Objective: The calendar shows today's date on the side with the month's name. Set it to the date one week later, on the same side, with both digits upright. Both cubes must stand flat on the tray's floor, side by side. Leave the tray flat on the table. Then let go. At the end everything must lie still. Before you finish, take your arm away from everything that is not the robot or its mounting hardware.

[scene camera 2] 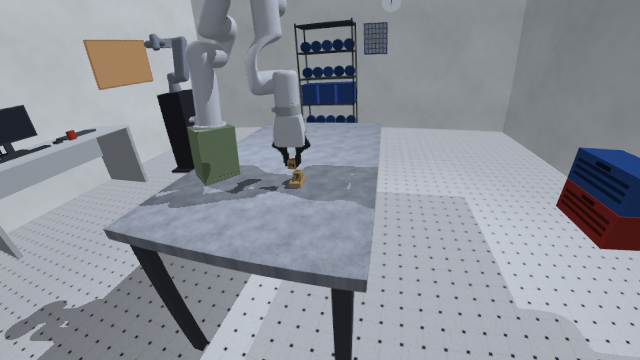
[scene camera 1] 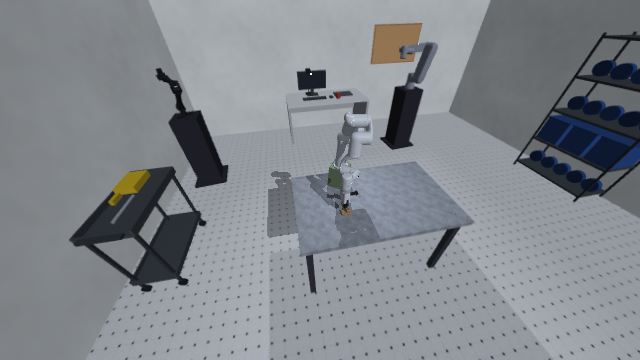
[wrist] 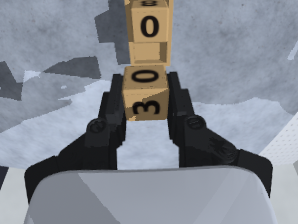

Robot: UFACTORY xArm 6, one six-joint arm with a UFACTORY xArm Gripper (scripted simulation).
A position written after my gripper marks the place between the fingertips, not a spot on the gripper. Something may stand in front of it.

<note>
I see my gripper [scene camera 2: 292,165].
My gripper is seen too in the wrist view [wrist: 145,87].
</note>
